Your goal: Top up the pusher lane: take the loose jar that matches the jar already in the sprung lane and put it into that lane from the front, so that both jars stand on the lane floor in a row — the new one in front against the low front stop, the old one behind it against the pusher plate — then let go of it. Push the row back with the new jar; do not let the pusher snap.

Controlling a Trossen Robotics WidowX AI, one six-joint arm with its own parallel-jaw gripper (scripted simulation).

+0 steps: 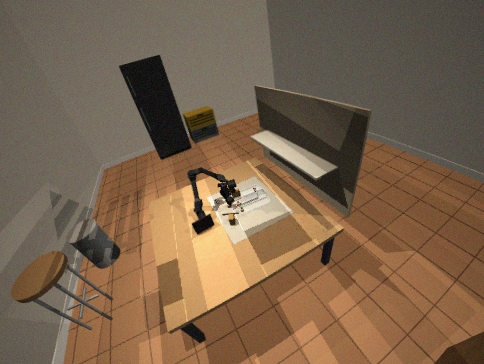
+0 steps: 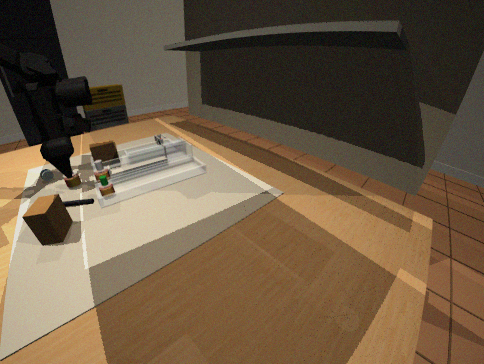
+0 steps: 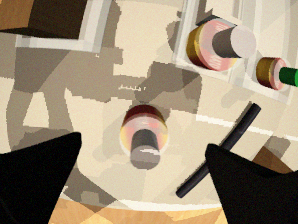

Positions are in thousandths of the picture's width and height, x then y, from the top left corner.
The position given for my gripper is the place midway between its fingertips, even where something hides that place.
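Note:
My gripper (image 2: 144, 471), (image 3: 488, 650) is open and holds nothing. A grey-lidded jar (image 3: 733, 203) is present, as is a thin black stick (image 3: 851, 498).

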